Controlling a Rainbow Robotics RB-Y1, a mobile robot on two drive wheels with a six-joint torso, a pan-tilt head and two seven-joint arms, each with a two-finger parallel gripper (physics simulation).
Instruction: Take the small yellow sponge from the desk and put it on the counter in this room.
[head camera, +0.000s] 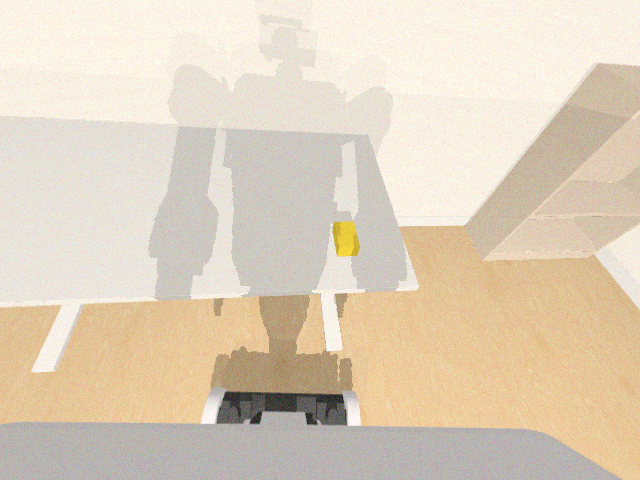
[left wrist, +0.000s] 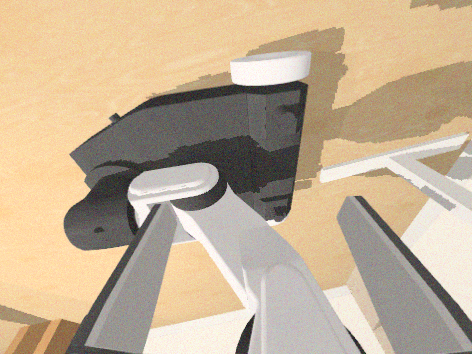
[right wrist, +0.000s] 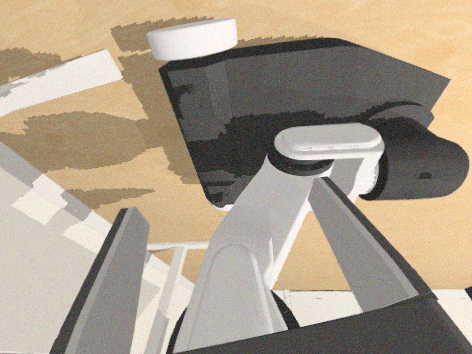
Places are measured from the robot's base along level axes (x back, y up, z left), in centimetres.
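Pixels of known places: left gripper, fingertip midpoint: (left wrist: 254, 210); right gripper, fingertip midpoint: (right wrist: 229, 201).
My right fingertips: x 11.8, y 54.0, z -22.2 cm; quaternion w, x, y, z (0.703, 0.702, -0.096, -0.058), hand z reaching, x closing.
Note:
Behind a point stands the place of what it marks.
The small yellow sponge (head camera: 345, 238) @[x -39.7, y 76.6, z -14.5 cm] lies on the white desk (head camera: 103, 206) @[x -48.8, y 72.1, z 59.5 cm] near its right end, in the head camera view. My left gripper (left wrist: 254, 210) @[x 13.4, y 53.8, z 24.5 cm] is open, its fingers wide apart with nothing between them, above the floor beside my own base. My right gripper (right wrist: 229, 201) @[x 11.8, y 54.0, z -22.2 cm] is open in the same way on the other side. Neither gripper shows in the head camera view, and neither is at the sponge. The counter does not show in these views.
The desk stands in front of my base (head camera: 281, 405) @[x -3.1, y 19.1, z 1.0 cm], on white legs (head camera: 330, 320). A beige shelf unit (head camera: 532, 160) @[x -110.1, y 62.8, z -118.3 cm] stands on the floor to the right, near the wall. My shadow falls across the desk. A wooden brown thing (left wrist: 45, 337) @[x 201.0, y 12.7, z -150.6 cm] shows at the lower left of the left wrist view.

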